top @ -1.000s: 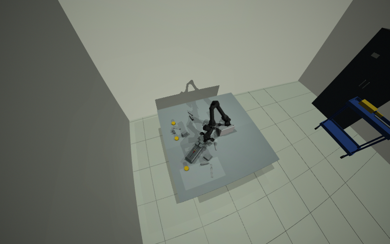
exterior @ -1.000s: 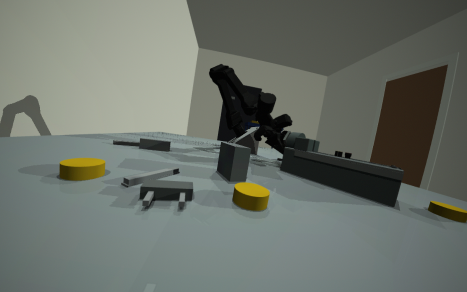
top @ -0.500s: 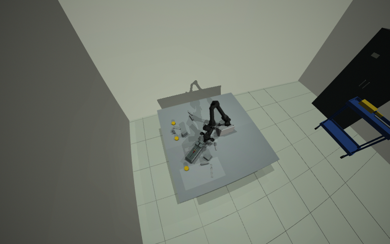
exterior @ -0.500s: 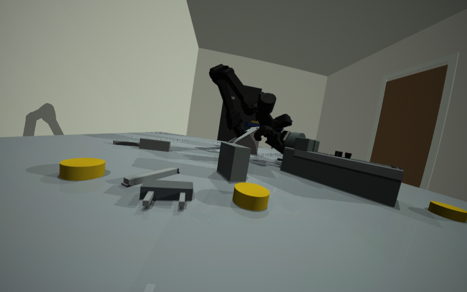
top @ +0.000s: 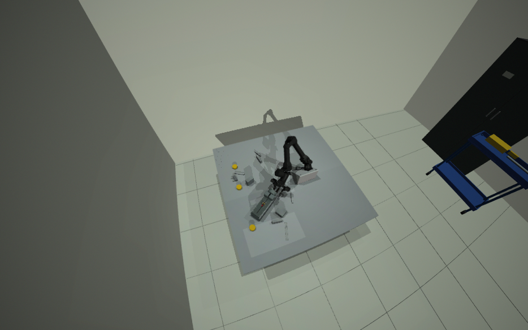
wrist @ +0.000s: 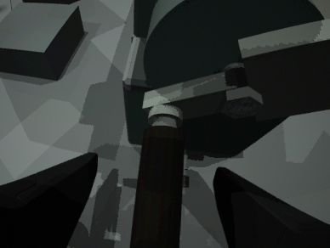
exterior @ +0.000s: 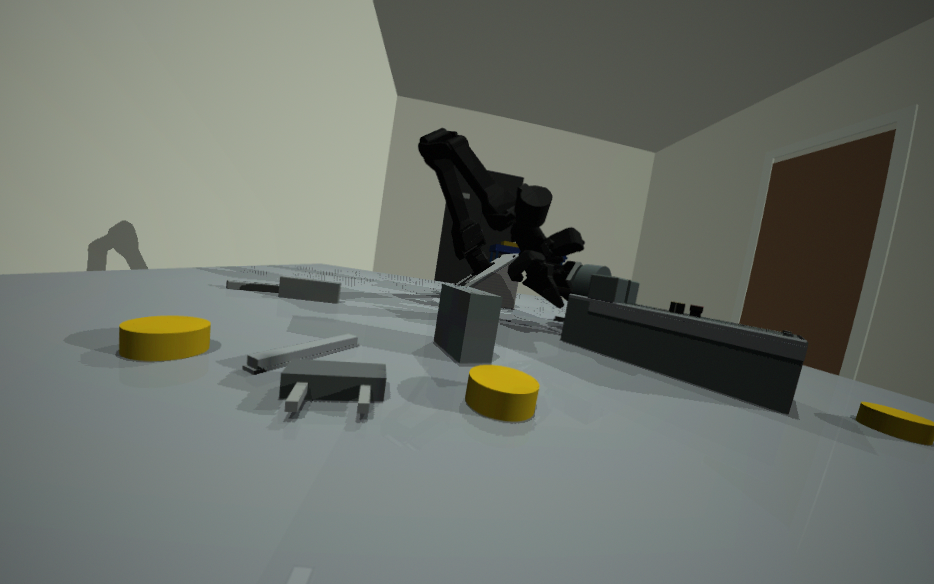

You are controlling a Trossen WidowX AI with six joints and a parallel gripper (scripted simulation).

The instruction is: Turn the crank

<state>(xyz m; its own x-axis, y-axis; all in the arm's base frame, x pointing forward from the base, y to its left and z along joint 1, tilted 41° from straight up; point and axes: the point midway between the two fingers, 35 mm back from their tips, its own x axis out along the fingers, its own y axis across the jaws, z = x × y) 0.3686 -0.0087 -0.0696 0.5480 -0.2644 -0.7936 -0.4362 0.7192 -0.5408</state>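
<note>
The dark crank handle is 3 cm above my gripper tip, 2 cm behind it and 1 cm to the right of it. Also, from my gripper tip: bracket (34 cm to the right, 27 cm ahead, 4 cm below); then red pointer (18 cm ahead, 6 cm to the left, 4 cm above).
</note>
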